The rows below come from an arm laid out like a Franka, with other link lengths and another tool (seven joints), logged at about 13 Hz.
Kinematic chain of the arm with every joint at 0, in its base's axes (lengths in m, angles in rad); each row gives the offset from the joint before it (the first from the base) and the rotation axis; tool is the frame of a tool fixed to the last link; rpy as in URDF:
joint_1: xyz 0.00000 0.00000 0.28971 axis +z
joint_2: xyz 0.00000 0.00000 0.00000 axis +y
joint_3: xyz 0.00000 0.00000 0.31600 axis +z
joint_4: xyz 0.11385 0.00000 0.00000 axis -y
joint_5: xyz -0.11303 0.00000 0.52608 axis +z
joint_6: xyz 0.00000 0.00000 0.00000 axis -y
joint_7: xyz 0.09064 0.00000 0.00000 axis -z
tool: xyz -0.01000 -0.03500 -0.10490 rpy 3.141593 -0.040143 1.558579
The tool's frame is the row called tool.
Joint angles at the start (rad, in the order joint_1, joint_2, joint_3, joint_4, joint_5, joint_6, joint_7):
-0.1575, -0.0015, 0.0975, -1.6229, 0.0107, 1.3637, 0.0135
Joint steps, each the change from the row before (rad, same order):
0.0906, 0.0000, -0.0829, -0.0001, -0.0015, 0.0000, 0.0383
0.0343, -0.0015, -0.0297, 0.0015, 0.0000, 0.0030, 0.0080
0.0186, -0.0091, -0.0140, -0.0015, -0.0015, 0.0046, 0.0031
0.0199, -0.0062, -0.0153, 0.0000, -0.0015, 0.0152, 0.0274
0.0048, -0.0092, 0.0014, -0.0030, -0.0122, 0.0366, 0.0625
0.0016, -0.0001, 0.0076, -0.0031, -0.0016, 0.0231, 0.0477
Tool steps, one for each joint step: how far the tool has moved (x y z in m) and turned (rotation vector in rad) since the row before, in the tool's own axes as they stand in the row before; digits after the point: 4 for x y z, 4 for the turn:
0.0055, -0.0012, 0.0002, -0.0012, -0.0033, 0.0311
0.0033, -0.0009, -0.0019, -0.0062, -0.0007, 0.0033
0.0029, -0.0036, -0.0049, -0.0122, -0.0014, -0.0017
0.0033, -0.0022, -0.0048, -0.0224, -0.0002, 0.0222
0.0038, -0.0023, -0.0070, -0.0464, -0.0071, 0.0565
0.0071, 0.0002, 0.0001, -0.0220, 0.0005, 0.0380

